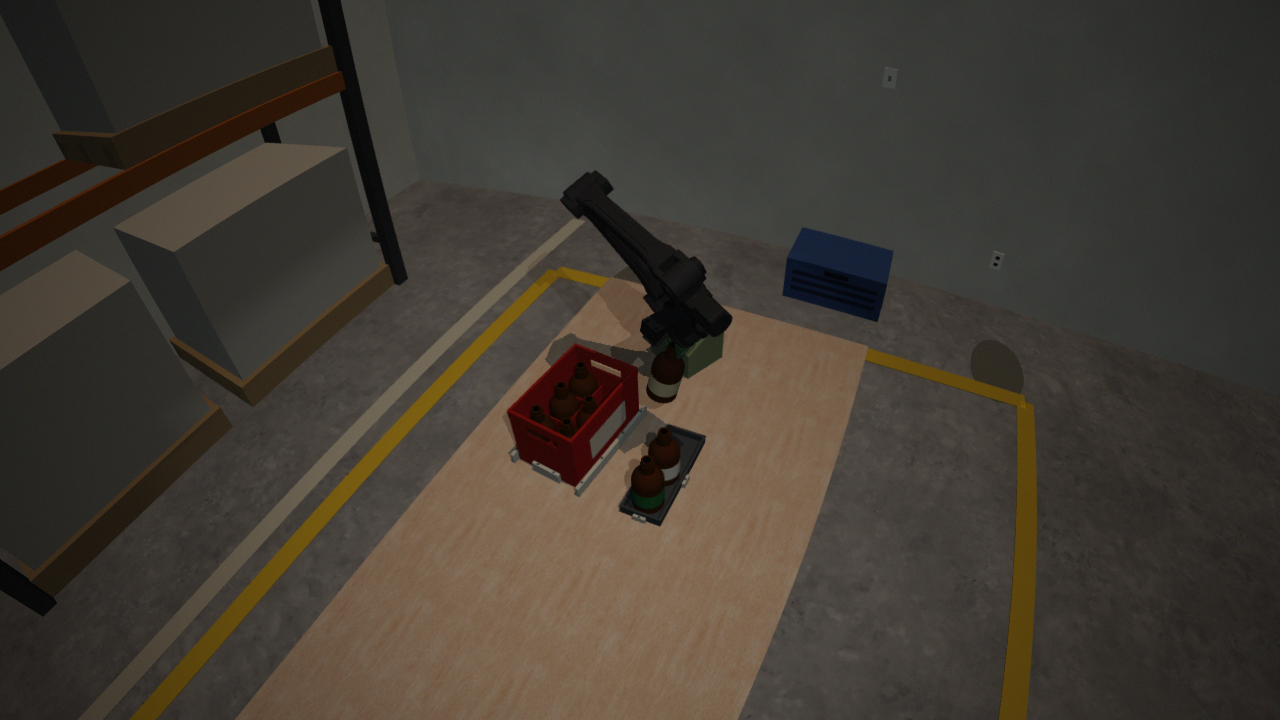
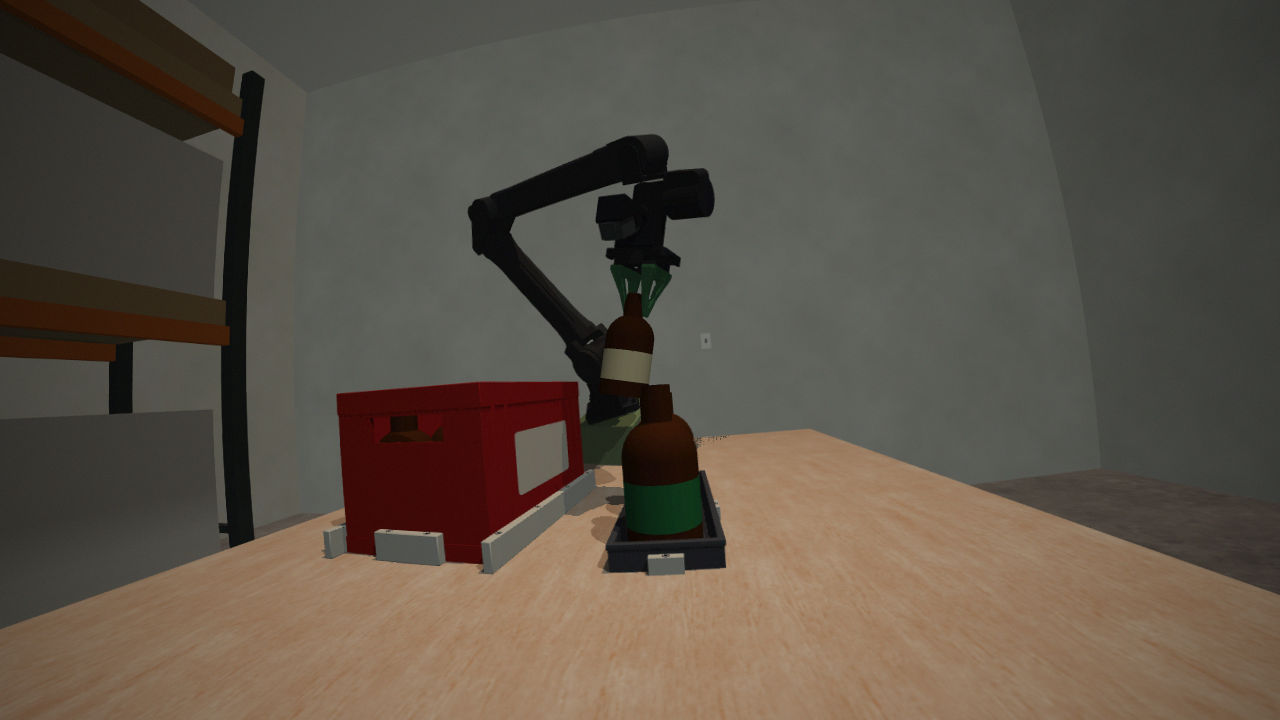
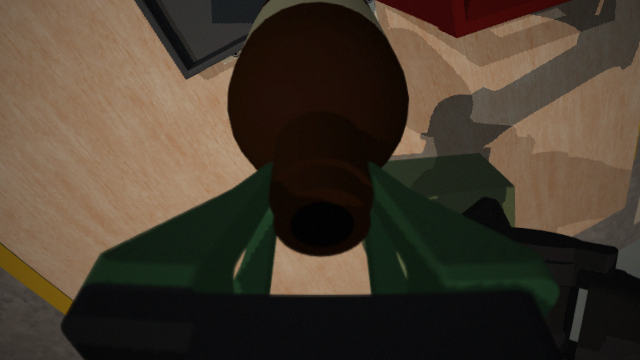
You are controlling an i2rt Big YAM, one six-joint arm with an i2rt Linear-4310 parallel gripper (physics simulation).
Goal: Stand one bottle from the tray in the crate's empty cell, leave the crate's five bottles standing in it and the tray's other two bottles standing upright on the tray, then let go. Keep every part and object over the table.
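Seen in the pictures: gripper, fingertip midpoint: (image 1: 674, 353) (image 2: 635, 316) (image 3: 320, 178); arm's base at its link origin: (image 2: 613, 408).
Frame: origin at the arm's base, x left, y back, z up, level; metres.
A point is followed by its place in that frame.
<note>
My gripper (image 2: 638, 300) @[x 0.050, y -0.304, z 0.153 m] (image 3: 320, 178) @[x 0.050, y -0.304, z 0.153 m] is shut on the neck of a brown bottle with a cream label (image 1: 665, 376) @[x 0.041, y -0.347, z 0.121 m] (image 2: 628, 344) @[x 0.034, y -0.348, z 0.106 m] (image 3: 320, 85) @[x 0.032, y -0.330, z 0.149 m]. The bottle hangs slightly tilted in the air, between the arm's base and the tray, to the right of the crate's far end. The red crate (image 1: 547, 450) @[x -0.194, y -0.517, z -0.017 m] (image 2: 411, 492) @[x -0.203, y -0.514, z -0.046 m] (image 3: 457, 20) @[x -0.053, y -0.281, z 0.060 m] stands on the table with several brown bottles inside; its empty cell is hard to make out. The dark tray (image 1: 696, 440) @[x 0.113, y -0.317, z -0.108 m] (image 2: 664, 557) @[x 0.043, y -0.584, z -0.099 m] (image 3: 187, 70) @[x 0.128, y -0.318, z -0.090 m] holds two upright bottles, one with a green label (image 1: 648, 488) @[x 0.061, y -0.559, z -0.011 m] (image 2: 662, 474) @[x 0.048, y -0.563, z -0.034 m] and one with a white label (image 1: 665, 452) @[x 0.072, y -0.463, z 0.003 m].
Light grey strips (image 1: 586, 483) @[x -0.102, y -0.526, z -0.098 m] (image 2: 528, 532) @[x -0.092, y -0.487, z -0.102 m] edge the crate, and small grey blocks (image 2: 665, 564) @[x 0.043, y -0.585, z -0.105 m] touch the tray. The green base block (image 1: 704, 354) @[x 0.070, y -0.047, z -0.061 m] (image 2: 608, 440) @[x -0.015, y -0.065, z -0.063 m] (image 3: 450, 175) @[x -0.036, y -0.052, z -0.069 m] stands behind the held bottle. The wooden table (image 1: 572, 608) @[x -0.022, y -0.840, z -0.114 m] (image 2: 805, 573) @[x 0.152, y -0.614, z -0.115 m] extends in front. A blue box (image 1: 837, 273) stands on the floor beyond.
</note>
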